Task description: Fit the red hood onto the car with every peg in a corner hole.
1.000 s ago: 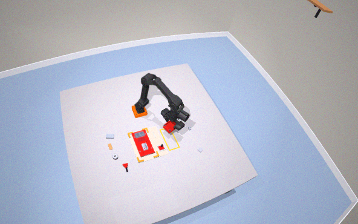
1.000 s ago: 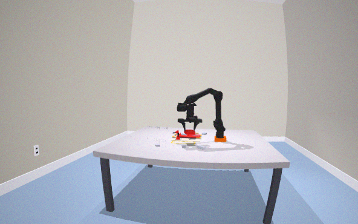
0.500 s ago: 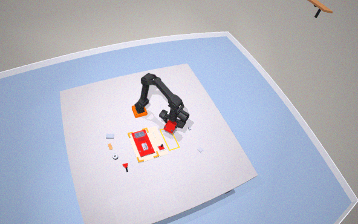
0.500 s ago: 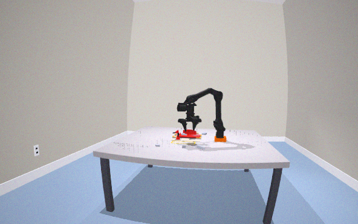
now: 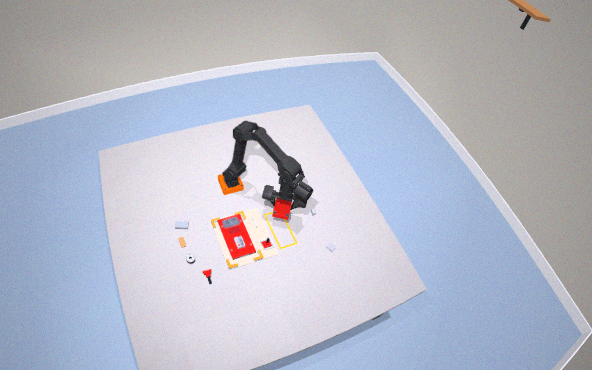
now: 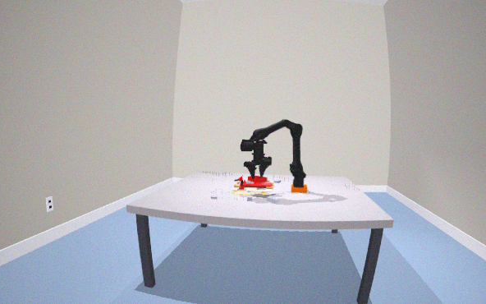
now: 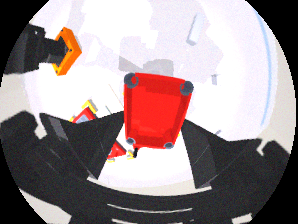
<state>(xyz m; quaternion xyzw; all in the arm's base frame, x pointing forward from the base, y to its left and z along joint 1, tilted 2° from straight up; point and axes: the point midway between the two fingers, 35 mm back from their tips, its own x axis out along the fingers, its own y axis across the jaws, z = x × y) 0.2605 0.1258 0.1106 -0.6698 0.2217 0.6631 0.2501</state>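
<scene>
The red hood lies 10 mm below my gripper tip. Also, from my gripper tip: cream jig board (210 mm to the right, 90 mm below, 30 mm ahead); then wheel (450 mm to the right, 90 mm below, 30 mm ahead); then black stem (110 mm to the right, 100 mm ahead, 60 mm below).
</scene>
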